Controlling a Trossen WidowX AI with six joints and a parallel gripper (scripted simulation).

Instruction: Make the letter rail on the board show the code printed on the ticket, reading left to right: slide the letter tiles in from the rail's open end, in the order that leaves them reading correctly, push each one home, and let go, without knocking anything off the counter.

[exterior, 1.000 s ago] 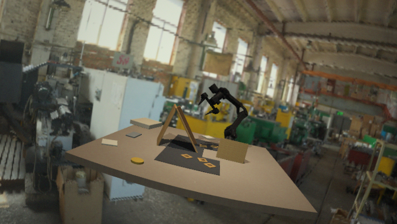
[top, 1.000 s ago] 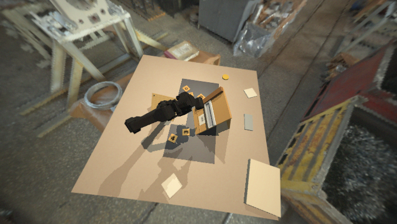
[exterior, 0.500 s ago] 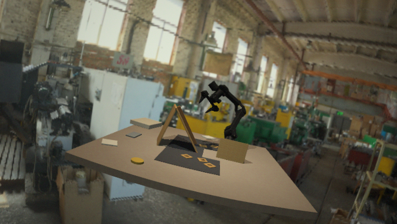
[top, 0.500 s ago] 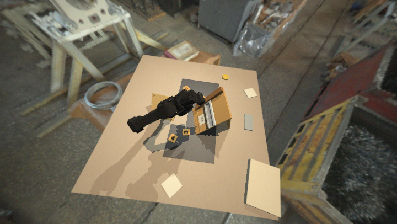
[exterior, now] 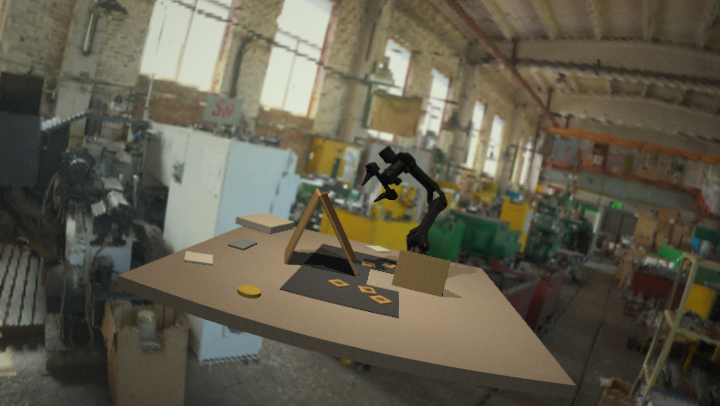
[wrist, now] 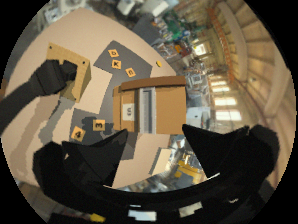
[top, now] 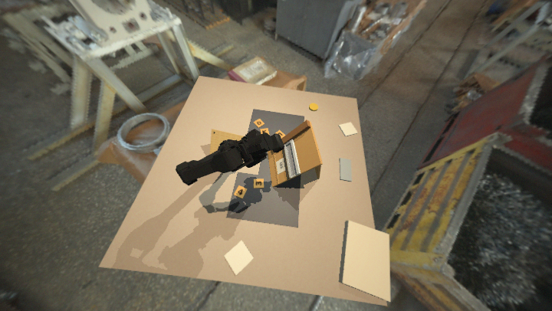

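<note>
Now: the orange tile marked u 10 mm behind my gripper tip, 310 mm to the left of it and 310 mm below it. From my gripper tip the other things lie so: letter tile: 60 mm behind, 60 mm to the right, 310 mm below; white ticket: 50 mm ahead, 50 mm to the left, 230 mm below; dark mat: 50 mm behind, 120 mm to the left, 310 mm below.
</note>
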